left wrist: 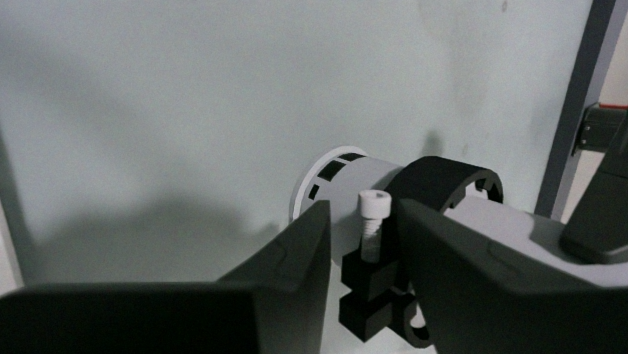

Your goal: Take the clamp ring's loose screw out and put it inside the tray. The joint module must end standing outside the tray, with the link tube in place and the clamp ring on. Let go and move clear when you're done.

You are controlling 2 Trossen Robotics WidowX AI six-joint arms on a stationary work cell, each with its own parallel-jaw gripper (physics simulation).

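Places are measured from the left arm's base along level axes (x back, y right, z up), in metres.
Pixels of known places: left gripper, fingertip midpoint: [363, 212]; right gripper, fingertip midpoint: [552, 328]; right arm's base, origin of the base link: [583, 128].
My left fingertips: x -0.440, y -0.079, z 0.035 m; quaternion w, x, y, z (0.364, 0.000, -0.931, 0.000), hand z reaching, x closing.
Behind a point stands the place of what it marks.
The loose screw [375, 205] @[y -0.086, x -0.436, z 0.043 m] has a white head and a bare thread above the black lug of the clamp ring [432, 180] @[y -0.085, x -0.467, z 0.043 m]; its lower end is in the lug. My left gripper [363, 212] @[y -0.079, x -0.440, z 0.035 m] is open, one fingertip on each side of the screw, with a visible gap on the left finger's side. The clamp ring sits around the grey joint module's [345, 200] @[y -0.069, x -0.456, z 0.011 m] neck, where the link tube [505, 225] @[y -0.075, x -0.471, z 0.066 m] enters. My right gripper [595, 245] shows at the right edge, one dark finger against the tube; it appears closed on it, its other finger hidden. The tray does not show.
The pale grey work surface [200, 100] @[y -0.113, x -0.413, z -0.019 m] lies behind the module. A dark frame rail [567, 115] @[y -0.034, x -0.881, z -0.012 m] runs down the right side, with a dark bracket [602, 130] @[y -0.019, x -0.888, z 0.024 m] beside it. A pale edge shows at the lower left.
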